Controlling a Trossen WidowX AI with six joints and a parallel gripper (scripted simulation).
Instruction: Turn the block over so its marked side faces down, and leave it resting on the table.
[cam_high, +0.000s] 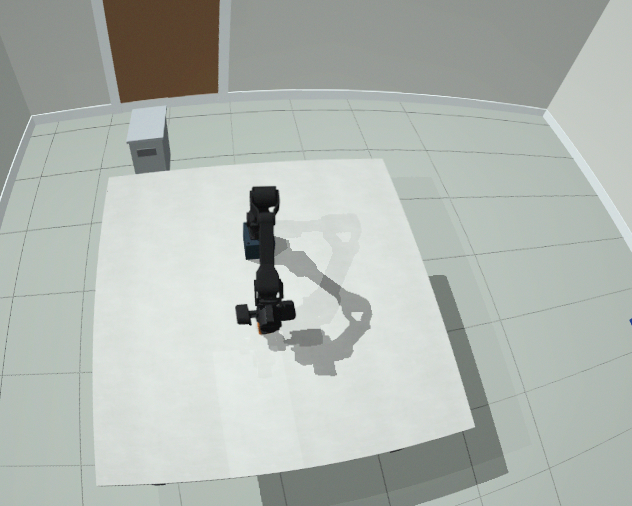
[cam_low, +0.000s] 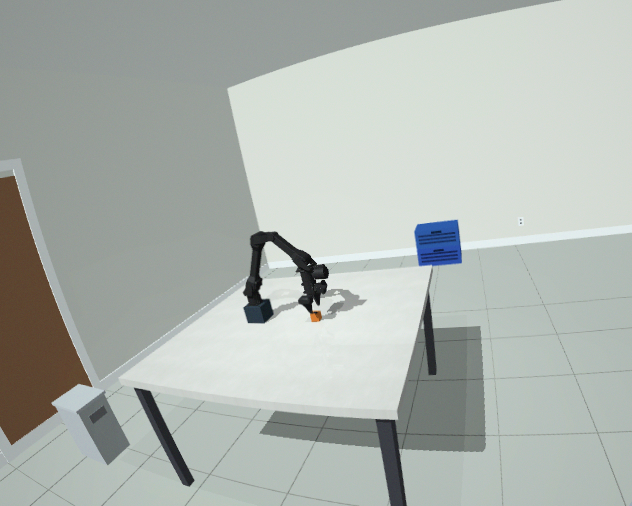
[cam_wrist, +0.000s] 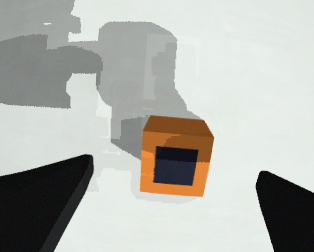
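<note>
My gripper tip is 30 mm above the orange block.
</note>
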